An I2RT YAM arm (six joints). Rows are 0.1 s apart.
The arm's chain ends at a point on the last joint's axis. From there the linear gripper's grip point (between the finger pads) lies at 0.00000 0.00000 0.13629 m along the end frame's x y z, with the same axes.
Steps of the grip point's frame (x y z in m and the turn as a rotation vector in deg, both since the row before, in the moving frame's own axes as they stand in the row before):
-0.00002, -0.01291, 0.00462, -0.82, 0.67, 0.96
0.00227, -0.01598, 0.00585, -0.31, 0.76, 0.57
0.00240, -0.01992, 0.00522, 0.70, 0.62, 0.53
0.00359, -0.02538, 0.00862, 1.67, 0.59, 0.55
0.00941, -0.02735, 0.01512, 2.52, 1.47, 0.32
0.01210, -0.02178, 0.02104, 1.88, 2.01, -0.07
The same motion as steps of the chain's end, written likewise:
-0.00160, -0.01487, 0.00464, -0.82, 0.67, 0.96
0.00047, -0.01673, 0.00586, -0.31, 0.76, 0.57
0.00092, -0.01826, 0.00524, 0.70, 0.62, 0.53
0.00217, -0.02141, 0.00869, 1.67, 0.59, 0.55
0.00590, -0.02137, 0.01530, 2.52, 1.47, 0.32
0.00732, -0.01731, 0.02120, 1.88, 2.01, -0.07

